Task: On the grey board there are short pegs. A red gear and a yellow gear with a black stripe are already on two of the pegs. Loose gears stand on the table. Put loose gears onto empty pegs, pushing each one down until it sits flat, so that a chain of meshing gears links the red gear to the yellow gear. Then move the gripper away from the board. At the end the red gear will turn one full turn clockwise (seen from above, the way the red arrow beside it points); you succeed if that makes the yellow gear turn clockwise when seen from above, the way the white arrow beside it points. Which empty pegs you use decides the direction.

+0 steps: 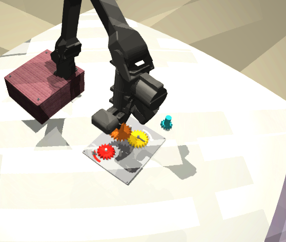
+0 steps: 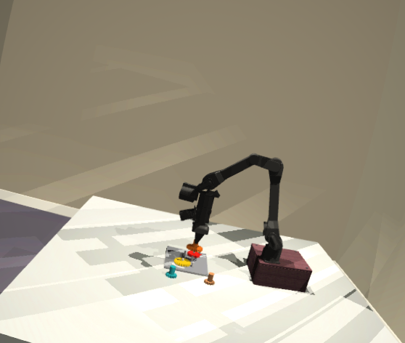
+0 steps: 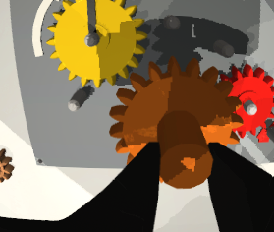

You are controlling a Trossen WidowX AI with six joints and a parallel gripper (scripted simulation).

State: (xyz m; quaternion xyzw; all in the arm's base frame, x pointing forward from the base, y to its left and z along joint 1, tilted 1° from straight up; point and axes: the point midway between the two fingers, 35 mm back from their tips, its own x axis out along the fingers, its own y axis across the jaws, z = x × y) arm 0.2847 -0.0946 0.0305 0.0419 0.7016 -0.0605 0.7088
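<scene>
Right now my gripper tip is 10 mm above the orange gear. Round my gripper tip: yellow gear (40 mm ahead, 40 mm to the left, 70 mm below); white arrow (60 mm ahead, 70 mm to the left, 80 mm below); red gear (10 mm behind, 50 mm to the right, 70 mm below).
</scene>
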